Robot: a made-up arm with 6 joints.
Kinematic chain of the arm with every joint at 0, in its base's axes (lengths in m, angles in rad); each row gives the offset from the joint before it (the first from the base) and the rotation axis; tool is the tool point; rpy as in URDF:
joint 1: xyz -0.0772 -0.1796 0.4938 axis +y
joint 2: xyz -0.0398 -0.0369 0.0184 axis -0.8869 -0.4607 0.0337
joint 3: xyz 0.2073 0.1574 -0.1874 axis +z
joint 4: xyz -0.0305 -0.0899 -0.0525 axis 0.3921 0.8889 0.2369
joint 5: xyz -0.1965 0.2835 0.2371 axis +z
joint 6: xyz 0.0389 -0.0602 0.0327 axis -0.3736 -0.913 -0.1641
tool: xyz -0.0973 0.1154 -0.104 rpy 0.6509 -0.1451 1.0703
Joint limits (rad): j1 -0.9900..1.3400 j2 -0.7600..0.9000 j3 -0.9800..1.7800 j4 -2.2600..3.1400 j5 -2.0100..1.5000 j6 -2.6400..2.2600
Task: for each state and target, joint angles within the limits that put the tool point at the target. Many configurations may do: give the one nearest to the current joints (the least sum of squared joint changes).
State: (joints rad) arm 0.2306 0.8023 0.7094 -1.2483 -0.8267 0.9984
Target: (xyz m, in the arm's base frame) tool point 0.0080 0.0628 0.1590
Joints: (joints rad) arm -0.1125 0.0176 0.4012 -1.2012 -0.6164 1.0082
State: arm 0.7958 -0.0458 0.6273 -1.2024 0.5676 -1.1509
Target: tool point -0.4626 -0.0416 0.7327
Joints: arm 1.3136 -0.1203 0.7880 -1.0918 0.5051 -1.2512
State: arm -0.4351 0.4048 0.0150 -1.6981 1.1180 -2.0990
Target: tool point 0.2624 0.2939 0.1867
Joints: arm -0.8076 0.2472 -0.1698 -1.4318 1.0693 -2.2342
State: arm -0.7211 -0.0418 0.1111 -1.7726 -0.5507 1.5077
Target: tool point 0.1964 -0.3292 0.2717
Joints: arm -0.4991 0.7685 0.5539 -1.5733 -0.9868 1.8826
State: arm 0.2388 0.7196 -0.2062 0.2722 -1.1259 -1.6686
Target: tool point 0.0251 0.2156 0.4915
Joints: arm 0.7614 0.9000 -0.0794 0.5879 -1.3847 -1.5808
